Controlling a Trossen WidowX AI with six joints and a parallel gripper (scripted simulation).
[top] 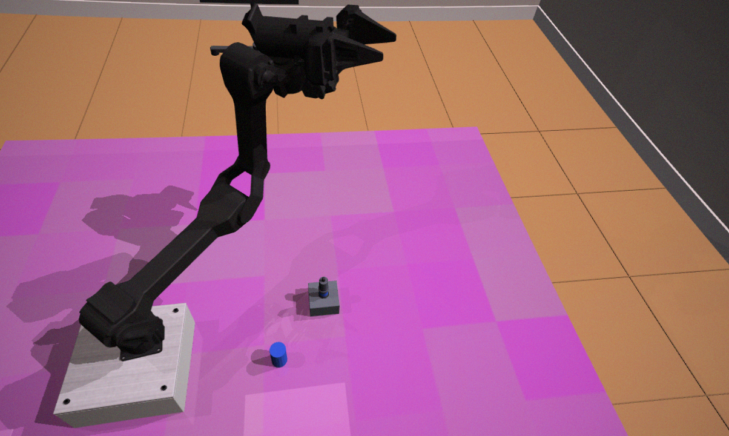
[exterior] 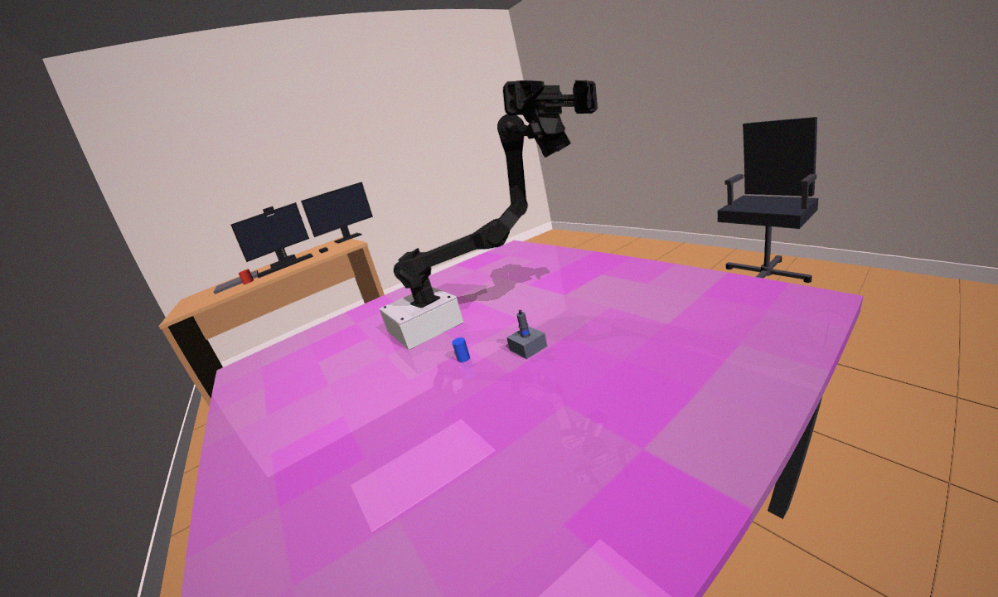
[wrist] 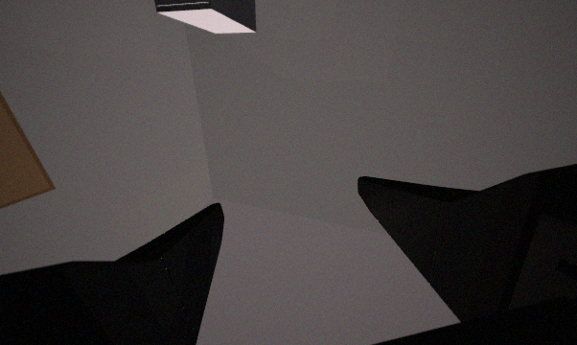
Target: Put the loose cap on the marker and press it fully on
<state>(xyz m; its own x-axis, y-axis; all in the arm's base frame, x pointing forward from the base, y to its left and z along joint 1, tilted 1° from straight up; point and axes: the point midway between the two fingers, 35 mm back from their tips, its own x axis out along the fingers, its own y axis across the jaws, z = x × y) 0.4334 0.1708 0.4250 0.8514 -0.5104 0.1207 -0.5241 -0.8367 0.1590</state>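
The blue marker cap is 230 mm behind my gripper tip, 220 mm to the right of it and 490 mm below it. Round my gripper tip: holder block (130 mm behind, 110 mm to the right, 500 mm below).
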